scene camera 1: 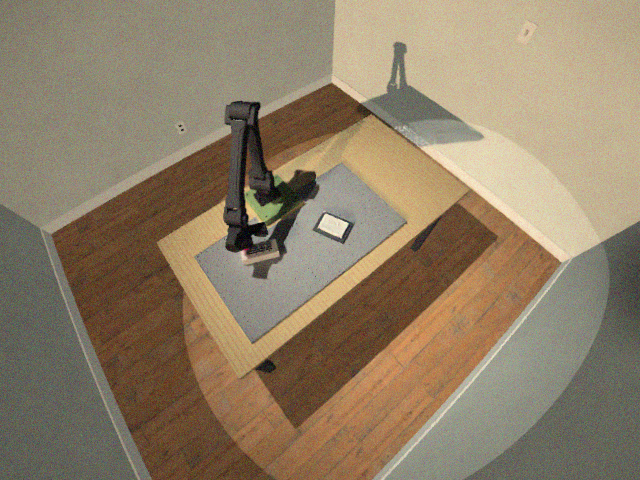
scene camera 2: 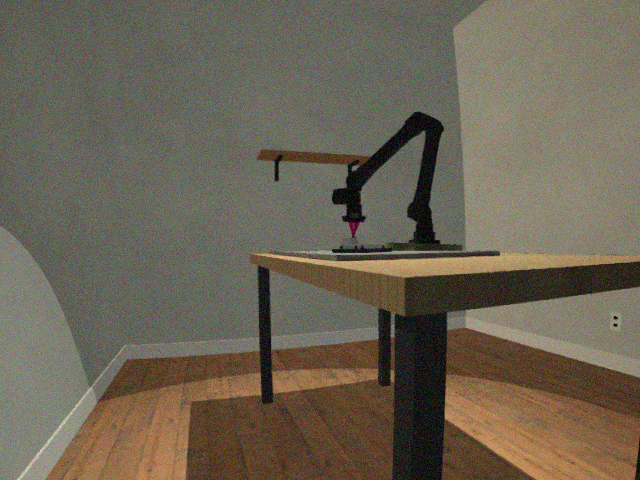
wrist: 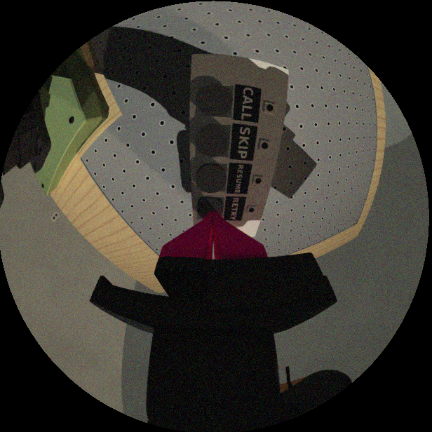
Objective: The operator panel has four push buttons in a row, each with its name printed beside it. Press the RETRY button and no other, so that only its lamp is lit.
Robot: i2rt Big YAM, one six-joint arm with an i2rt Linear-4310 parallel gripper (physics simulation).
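Frame: origin at the arm's base, x ahead, y left, z up, level; centimetres.
Where they show: gripper, fingertip midpoint: (scene camera 1: 246, 249); arm's base, link origin: (scene camera 1: 267, 196) (scene camera 2: 423, 243).
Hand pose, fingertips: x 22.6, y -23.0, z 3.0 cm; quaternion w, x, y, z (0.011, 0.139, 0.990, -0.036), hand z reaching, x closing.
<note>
Each offset is from my fingertips to the centre of the thing. Level surfaces: height alone.
The operator panel {dz -2.6, dx +3.1, dy +4.6 cm} (scene camera 1: 264, 256) (scene camera 2: 349, 241) (wrist: 202, 62) lies on the grey perforated board. In the wrist view its dark round buttons run in a column: CALL (wrist: 211, 95), SKIP (wrist: 210, 139), RESUME (wrist: 210, 177) and RETRY (wrist: 206, 205) nearest the gripper. Small lamps beside the labels, such as the RETRY lamp (wrist: 251, 210), look dark. My gripper (scene camera 2: 353, 236) (wrist: 213, 216) is shut and empty, pointing down. Its magenta tips overlap the lower right edge of the RETRY button in the wrist view; whether they touch it cannot be told.
A dark-framed pale plate {dz -3.5, dx +10.3, dy +40.9 cm} (scene camera 1: 333, 226) lies on the grey board {dz -5.3 cm} (scene camera 1: 305, 289) beside the panel. The arm's green base (scene camera 1: 264, 210) (wrist: 65, 115) stands at the table's edge. A wooden shelf (scene camera 2: 310, 156) is on the wall behind the arm.
</note>
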